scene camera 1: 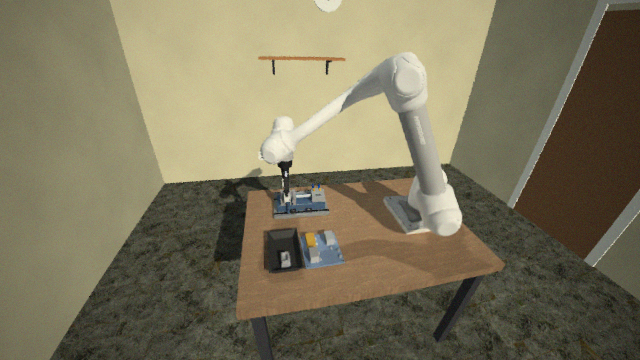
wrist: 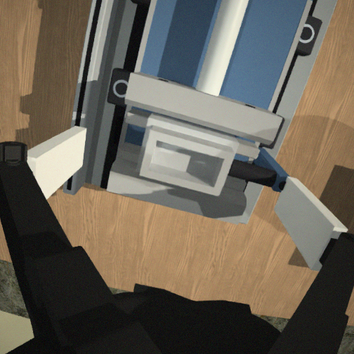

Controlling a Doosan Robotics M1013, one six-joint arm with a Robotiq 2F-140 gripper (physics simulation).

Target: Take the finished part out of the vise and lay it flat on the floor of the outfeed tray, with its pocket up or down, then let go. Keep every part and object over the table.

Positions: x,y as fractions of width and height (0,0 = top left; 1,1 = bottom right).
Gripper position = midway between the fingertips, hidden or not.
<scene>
In view: my gripper (wrist: 0.52,0.48), a vise (wrist: 0.74,0.12) and a black rod (wrist: 0.71,0.49).
</scene>
